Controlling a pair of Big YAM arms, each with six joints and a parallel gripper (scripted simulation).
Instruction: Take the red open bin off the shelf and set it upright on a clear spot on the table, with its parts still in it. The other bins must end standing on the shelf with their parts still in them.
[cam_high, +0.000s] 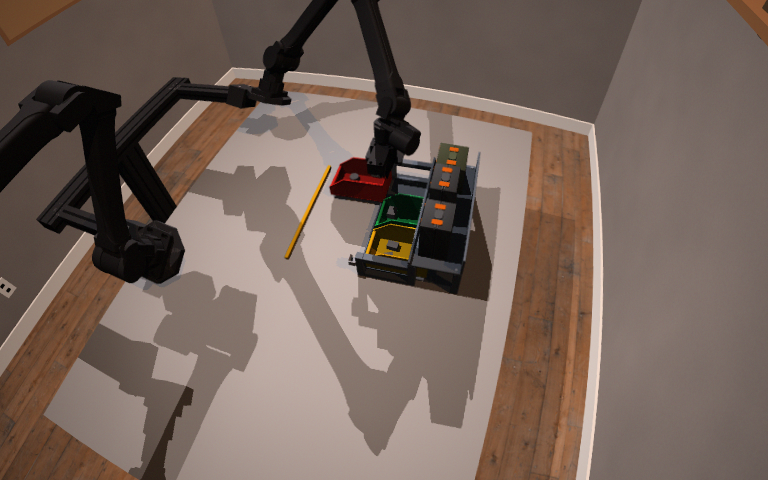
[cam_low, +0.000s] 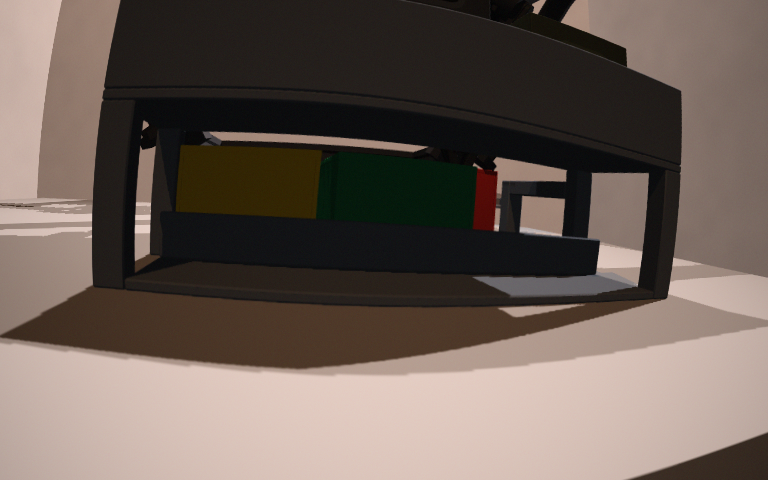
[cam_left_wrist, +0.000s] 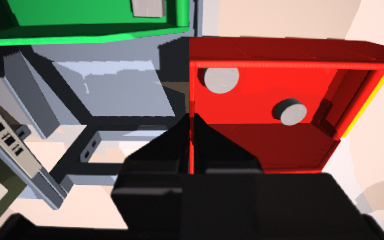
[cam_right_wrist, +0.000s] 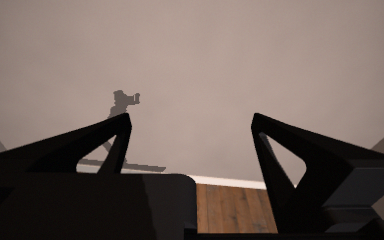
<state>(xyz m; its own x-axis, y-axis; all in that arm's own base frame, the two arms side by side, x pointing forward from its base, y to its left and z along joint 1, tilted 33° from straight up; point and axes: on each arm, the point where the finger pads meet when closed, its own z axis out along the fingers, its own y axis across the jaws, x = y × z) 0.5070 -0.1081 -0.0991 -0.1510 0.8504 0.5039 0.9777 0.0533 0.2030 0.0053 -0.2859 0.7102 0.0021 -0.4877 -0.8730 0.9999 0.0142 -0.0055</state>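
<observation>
The red open bin lies 80 mm behind my left hand and 30 mm below it. Also, from my left hand: grey shelf: 120 mm ahead, 100 mm to the right, 20 mm below; then green bin: 90 mm ahead, 100 mm to the right, 40 mm below.
</observation>
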